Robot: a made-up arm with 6 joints.
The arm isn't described. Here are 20 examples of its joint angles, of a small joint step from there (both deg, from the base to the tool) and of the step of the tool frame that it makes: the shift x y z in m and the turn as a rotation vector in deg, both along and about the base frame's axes.
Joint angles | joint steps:
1: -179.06 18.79 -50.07 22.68 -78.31 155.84 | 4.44 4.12 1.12 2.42 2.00 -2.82
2: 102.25 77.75 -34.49 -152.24 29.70 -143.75 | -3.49 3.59 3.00 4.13 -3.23 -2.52
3: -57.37 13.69 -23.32 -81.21 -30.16 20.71 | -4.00 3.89 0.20 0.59 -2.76 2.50
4: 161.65 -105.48 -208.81 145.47 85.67 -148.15 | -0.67 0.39 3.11 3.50 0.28 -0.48
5: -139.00 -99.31 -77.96 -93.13 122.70 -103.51 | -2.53 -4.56 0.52 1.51 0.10 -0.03
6: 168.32 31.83 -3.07 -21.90 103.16 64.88 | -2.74 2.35 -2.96 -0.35 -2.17 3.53
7: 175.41 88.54 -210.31 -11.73 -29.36 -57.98 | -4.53 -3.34 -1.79 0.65 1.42 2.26
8: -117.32 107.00 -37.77 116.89 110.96 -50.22 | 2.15 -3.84 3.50 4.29 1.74 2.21
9: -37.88 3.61 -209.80 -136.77 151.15 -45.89 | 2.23 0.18 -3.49 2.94 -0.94 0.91
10: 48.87 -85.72 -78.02 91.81 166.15 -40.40 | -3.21 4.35 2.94 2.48 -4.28 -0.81
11: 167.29 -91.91 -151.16 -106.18 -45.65 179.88 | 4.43 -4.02 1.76 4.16 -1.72 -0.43
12: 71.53 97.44 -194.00 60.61 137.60 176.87 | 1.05 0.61 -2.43 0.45 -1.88 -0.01
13: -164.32 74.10 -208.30 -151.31 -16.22 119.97 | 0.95 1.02 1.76 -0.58 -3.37 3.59
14: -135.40 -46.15 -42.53 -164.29 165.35 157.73 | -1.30 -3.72 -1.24 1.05 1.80 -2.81
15: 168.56 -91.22 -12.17 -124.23 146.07 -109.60 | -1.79 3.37 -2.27 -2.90 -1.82 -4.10
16: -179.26 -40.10 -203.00 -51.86 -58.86 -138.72 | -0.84 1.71 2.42 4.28 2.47 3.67
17: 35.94 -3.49 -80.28 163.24 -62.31 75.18 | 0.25 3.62 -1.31 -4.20 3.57 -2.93
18: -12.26 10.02 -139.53 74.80 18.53 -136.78 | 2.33 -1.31 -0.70 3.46 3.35 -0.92
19: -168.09 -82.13 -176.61 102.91 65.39 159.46 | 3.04 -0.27 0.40 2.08 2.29 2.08
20: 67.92 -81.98 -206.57 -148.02 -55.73 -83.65 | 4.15 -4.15 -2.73 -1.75 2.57 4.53
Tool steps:
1: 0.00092 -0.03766 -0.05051 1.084 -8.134 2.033
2: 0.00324 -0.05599 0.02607 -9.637 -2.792 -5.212
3: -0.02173 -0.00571 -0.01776 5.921 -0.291 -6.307
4: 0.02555 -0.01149 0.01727 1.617 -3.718 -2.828
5: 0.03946 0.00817 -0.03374 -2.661 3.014 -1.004
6: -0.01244 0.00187 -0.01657 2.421 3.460 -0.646
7: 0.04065 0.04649 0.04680 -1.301 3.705 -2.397
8: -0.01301 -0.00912 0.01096 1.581 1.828 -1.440
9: -0.01733 -0.00644 -0.01780 -3.265 -1.249 3.671
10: 0.02745 0.06057 0.02852 -1.864 8.724 -1.599
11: 0.02808 0.05420 -0.05032 4.559 1.335 4.538
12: -0.01476 0.00215 0.01168 2.814 -0.211 -0.515
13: -0.01201 -0.01672 -0.03128 0.156 -6.481 3.341
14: 0.02396 0.03047 0.01776 -7.250 2.039 -2.366
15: -0.00824 0.00111 0.01775 -1.288 -3.878 -1.577
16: -0.00599 -0.00399 0.03586 5.569 -8.057 2.082
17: 0.02464 0.00976 -0.02032 -4.005 -3.222 4.514
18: -0.01242 0.02854 0.01403 -0.484 -1.473 6.549
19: -0.00844 0.04314 -0.00360 3.618 -0.606 0.980
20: 0.05437 -0.01602 -0.07391 5.887 -4.806 7.971
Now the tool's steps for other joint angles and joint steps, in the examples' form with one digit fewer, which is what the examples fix.
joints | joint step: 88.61 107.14 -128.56 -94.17 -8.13 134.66 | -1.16 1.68 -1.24 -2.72 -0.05 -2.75
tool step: 0.0117 -0.0108 -0.0121 -0.12 -1.88 3.95
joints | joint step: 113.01 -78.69 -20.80 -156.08 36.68 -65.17 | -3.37 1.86 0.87 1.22 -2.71 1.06
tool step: 0.0074 0.0173 -0.0225 -5.27 -0.10 -1.41
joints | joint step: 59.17 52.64 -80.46 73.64 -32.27 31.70 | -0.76 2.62 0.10 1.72 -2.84 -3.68
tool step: -0.0001 -0.0219 -0.0261 -5.19 -0.99 -1.02
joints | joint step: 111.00 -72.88 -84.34 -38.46 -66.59 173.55 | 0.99 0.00 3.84 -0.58 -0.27 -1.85
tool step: -0.0076 0.0306 -0.0010 -2.57 -0.47 -0.68
